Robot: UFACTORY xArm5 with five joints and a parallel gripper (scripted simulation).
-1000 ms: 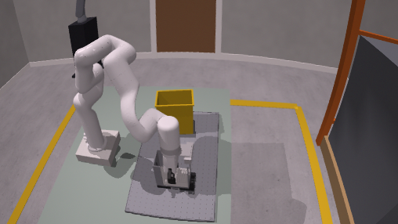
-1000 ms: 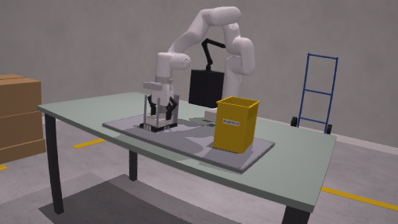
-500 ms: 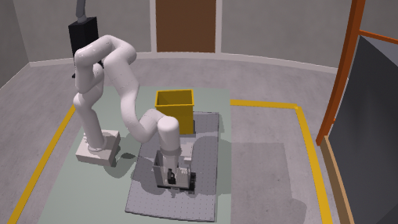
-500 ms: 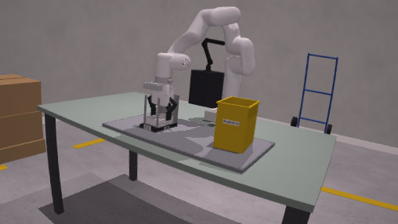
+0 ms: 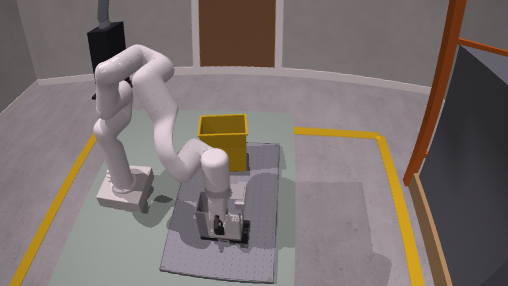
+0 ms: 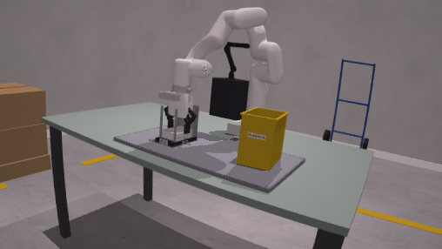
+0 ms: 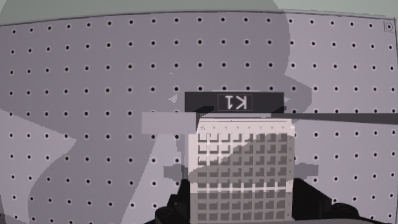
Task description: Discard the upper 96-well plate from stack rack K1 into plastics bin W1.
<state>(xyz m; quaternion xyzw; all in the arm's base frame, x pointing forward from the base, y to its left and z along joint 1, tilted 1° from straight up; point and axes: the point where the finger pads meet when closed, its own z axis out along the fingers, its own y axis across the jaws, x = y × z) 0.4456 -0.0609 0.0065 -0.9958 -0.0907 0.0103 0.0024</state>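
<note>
My hand is 7 cm past the grey back panel, 3 cm below it and 1 cm to the left of it. From my hand the other things lie so: yellow plastics bin 35 cm to the left, 10 cm behind, 4 cm above; thin upright post 7 cm ahead, 3 cm to the right, 3 cm above.
</note>
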